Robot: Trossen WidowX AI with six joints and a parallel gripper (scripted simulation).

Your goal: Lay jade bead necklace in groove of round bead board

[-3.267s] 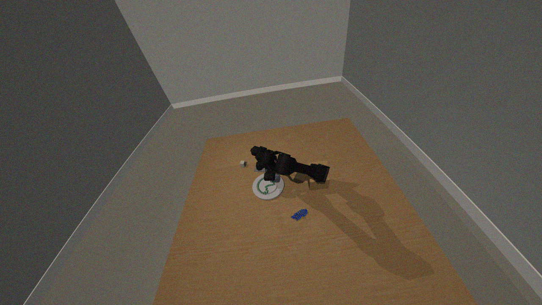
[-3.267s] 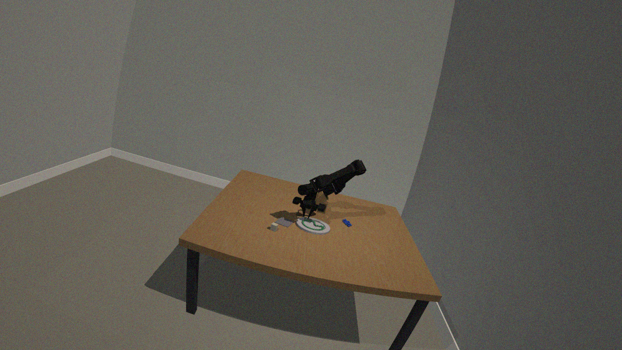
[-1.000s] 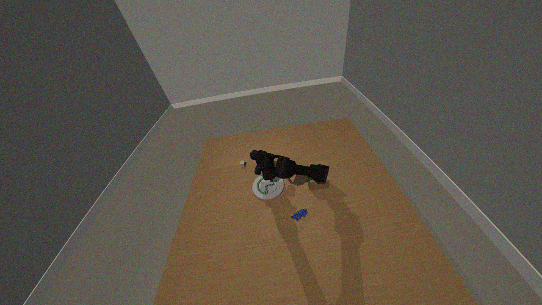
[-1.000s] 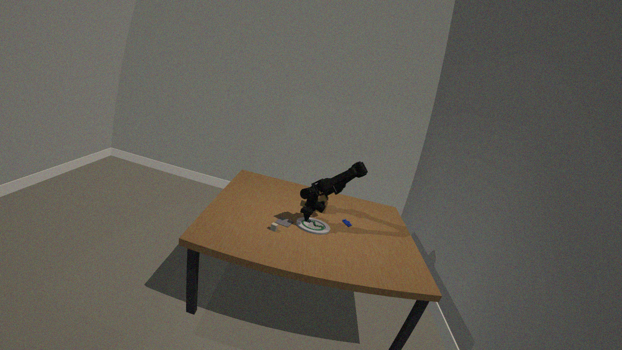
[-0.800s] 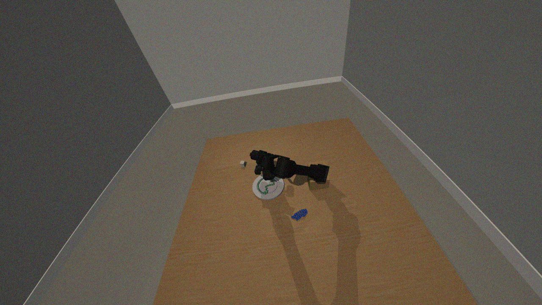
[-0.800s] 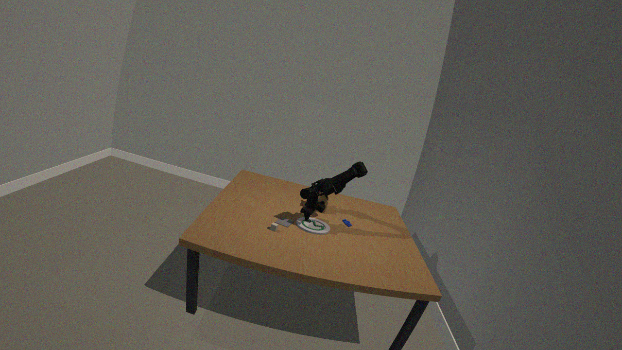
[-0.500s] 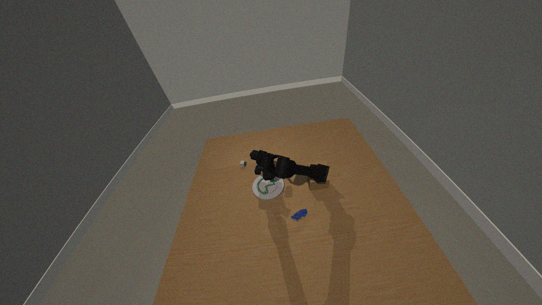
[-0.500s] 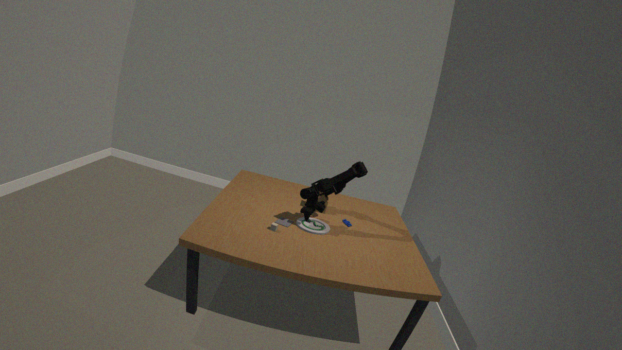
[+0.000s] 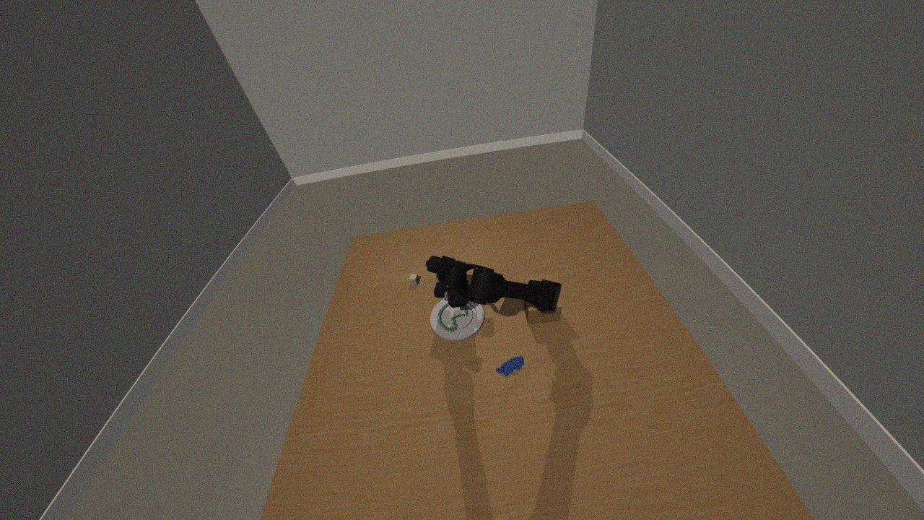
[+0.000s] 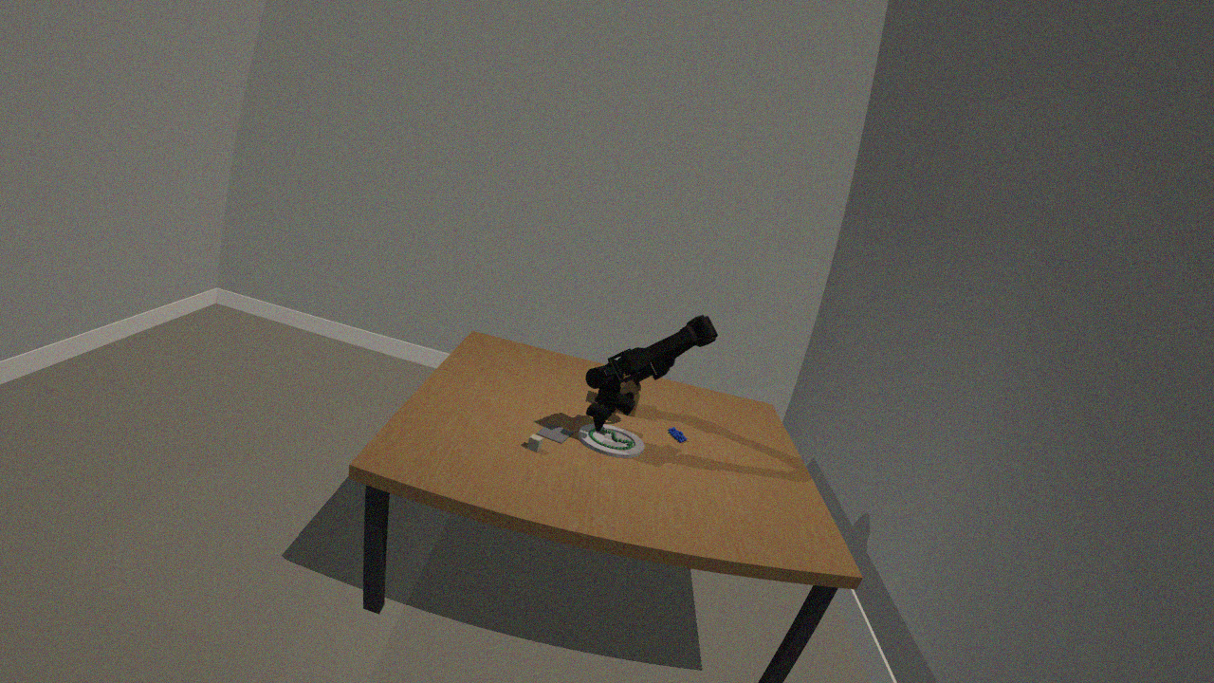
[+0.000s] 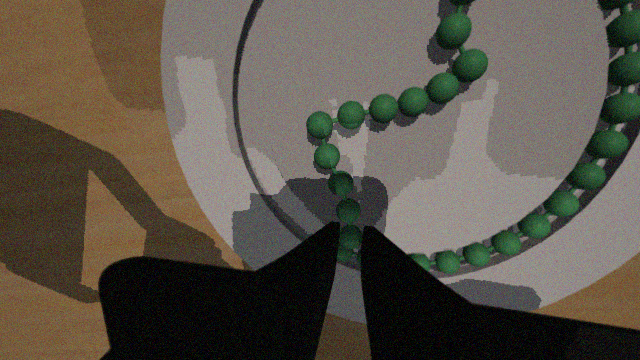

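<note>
My gripper tip is 3 cm short of the round bead board, 5 cm to the right of it and 1 cm above it. Round my gripper tip: pale block: 21 cm ahead, 16 cm to the right; flat grey plate: 7 cm ahead, 12 cm to the right, 1 cm below.
</note>
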